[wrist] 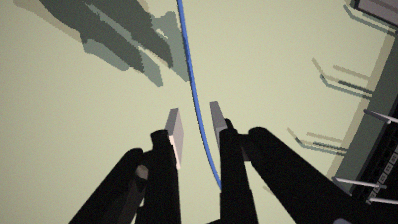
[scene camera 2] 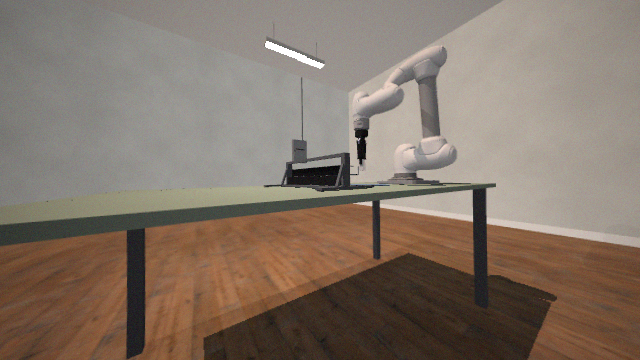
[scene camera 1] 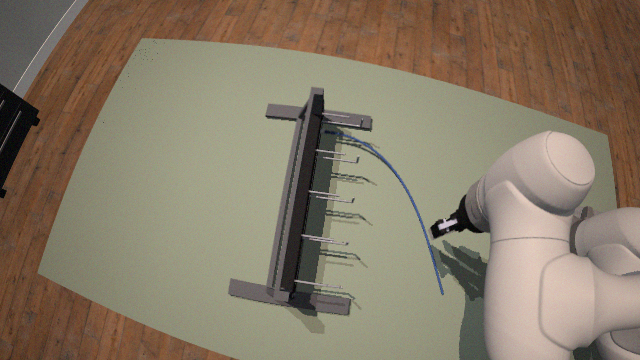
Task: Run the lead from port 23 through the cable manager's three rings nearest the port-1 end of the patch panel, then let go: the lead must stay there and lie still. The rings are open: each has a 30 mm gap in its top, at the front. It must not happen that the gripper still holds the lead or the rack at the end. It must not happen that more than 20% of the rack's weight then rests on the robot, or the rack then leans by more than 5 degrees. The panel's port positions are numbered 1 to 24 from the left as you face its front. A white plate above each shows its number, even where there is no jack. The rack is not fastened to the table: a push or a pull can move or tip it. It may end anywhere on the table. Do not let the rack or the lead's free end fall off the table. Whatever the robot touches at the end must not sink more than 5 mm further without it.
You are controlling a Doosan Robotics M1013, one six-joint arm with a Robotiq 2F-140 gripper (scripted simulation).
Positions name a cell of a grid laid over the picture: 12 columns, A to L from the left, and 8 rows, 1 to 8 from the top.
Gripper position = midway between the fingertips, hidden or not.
In view: the gripper (scene camera 1: I6) and a grey rack (scene camera 1: F5).
The grey rack is seen too in scene camera 2 (scene camera 2: G4). The gripper also shows in the wrist view (wrist: F5).
